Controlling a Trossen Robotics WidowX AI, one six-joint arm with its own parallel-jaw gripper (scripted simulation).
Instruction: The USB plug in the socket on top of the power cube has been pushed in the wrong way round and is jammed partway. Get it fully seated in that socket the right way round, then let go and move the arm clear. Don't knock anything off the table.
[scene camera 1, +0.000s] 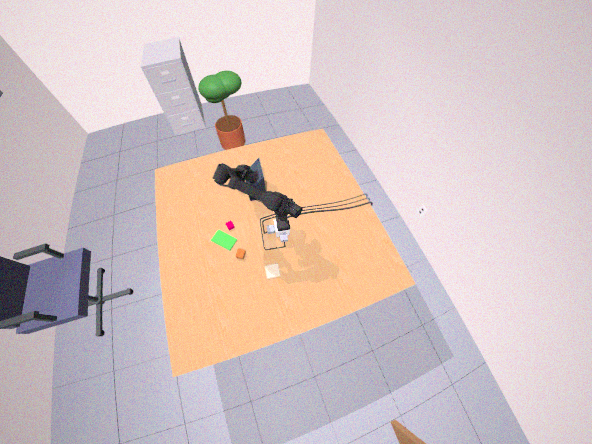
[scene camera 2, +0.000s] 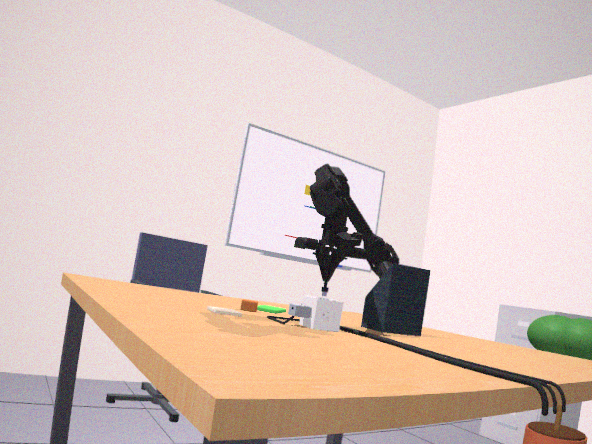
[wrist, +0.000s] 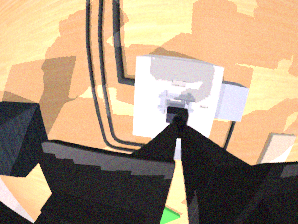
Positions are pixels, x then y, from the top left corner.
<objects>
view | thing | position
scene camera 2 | my gripper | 325, 281
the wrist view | my gripper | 178, 131
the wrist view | white pad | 273, 151
</objects>
